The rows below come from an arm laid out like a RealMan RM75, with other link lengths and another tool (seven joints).
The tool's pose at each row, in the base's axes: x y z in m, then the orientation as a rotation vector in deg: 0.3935 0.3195 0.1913 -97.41 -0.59 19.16; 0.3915 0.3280 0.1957 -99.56 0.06 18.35; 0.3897 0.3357 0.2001 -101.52 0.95 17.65; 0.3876 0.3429 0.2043 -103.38 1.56 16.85; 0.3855 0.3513 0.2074 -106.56 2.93 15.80; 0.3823 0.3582 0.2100 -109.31 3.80 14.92; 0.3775 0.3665 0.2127 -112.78 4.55 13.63; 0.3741 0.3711 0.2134 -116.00 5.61 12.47; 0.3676 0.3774 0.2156 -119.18 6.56 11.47; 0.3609 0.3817 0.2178 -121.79 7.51 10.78; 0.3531 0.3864 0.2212 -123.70 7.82 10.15; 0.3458 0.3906 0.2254 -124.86 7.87 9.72
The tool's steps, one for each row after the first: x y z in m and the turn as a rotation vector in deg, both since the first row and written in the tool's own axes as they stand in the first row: -0.0012 -0.0053 0.0082 -1.97 1.17 0.14; -0.0023 -0.0104 0.0155 -3.74 2.37 0.48; -0.0038 -0.0153 0.0224 -5.44 3.45 0.58; -0.0048 -0.0193 0.0307 -8.36 5.26 1.15; -0.0071 -0.0223 0.0377 -10.92 6.60 1.46; -0.0106 -0.0254 0.0465 -14.21 8.19 1.54; -0.0131 -0.0262 0.0517 -17.23 9.82 1.87; -0.0186 -0.0281 0.0590 -20.25 11.26 2.23; -0.0246 -0.0297 0.0644 -22.72 12.42 2.70; -0.0319 -0.0324 0.0703 -24.57 13.14 2.74; -0.0389 -0.0358 0.0755 -25.70 13.53 2.66
